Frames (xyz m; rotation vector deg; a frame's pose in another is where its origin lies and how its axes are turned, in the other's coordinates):
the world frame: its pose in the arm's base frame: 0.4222 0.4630 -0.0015 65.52 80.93 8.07
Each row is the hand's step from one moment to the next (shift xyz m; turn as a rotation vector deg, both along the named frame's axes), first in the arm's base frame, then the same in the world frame.
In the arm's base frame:
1: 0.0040 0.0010 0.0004 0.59 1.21 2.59
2: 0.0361 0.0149 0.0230 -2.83 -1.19 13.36
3: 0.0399 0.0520 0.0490 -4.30 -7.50 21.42
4: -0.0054 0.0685 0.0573 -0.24 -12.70 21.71
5: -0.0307 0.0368 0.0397 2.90 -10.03 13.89
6: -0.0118 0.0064 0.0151 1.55 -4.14 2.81
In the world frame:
1: 0.0014 0.0029 0.0026 -0.82 2.69 -0.79
2: 0.0030 0.0424 0.0158 -10.71 7.01 -4.89
3: 0.0113 0.0807 -0.0072 -20.94 8.57 -4.67
4: 0.0059 0.0705 -0.0547 -23.70 8.33 1.32
5: -0.0097 0.0292 -0.0541 -15.72 6.00 4.34
6: -0.0089 0.0072 -0.0166 -4.39 0.67 2.78

